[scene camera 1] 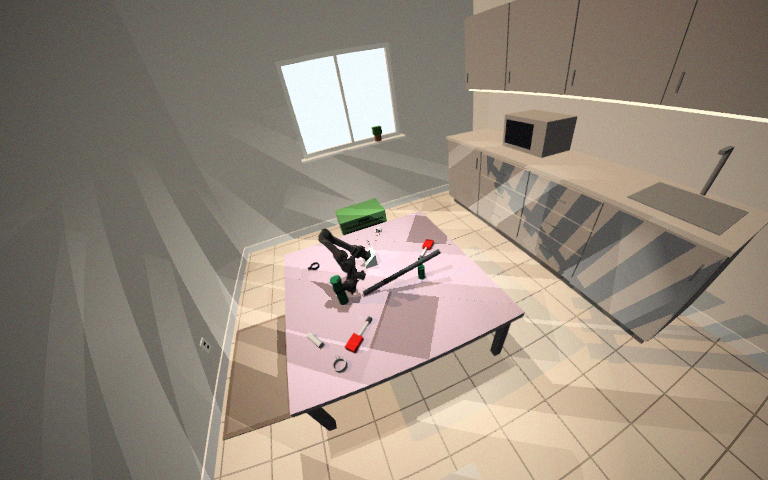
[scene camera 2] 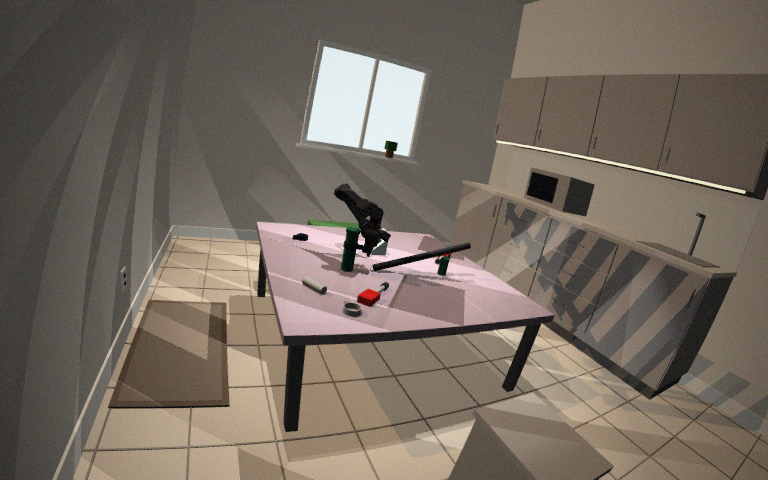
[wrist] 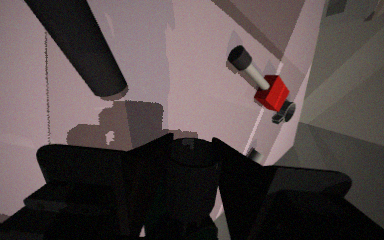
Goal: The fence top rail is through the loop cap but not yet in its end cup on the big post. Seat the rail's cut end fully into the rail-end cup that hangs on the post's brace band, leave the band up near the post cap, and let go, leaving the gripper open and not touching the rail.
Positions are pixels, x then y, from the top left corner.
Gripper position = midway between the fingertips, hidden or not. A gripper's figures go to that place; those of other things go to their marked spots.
Labels:
My gripper (wrist: pixel 192 139): 12 cm from the lens. A dark rail-end cup (wrist: pixel 191 167) is 7 cm from the lens. A red-block tool (wrist: pixel 272 93) is 34 cm from the lens. The marked spots on the dark rail-end cup and the red-block tool are 30 cm apart.

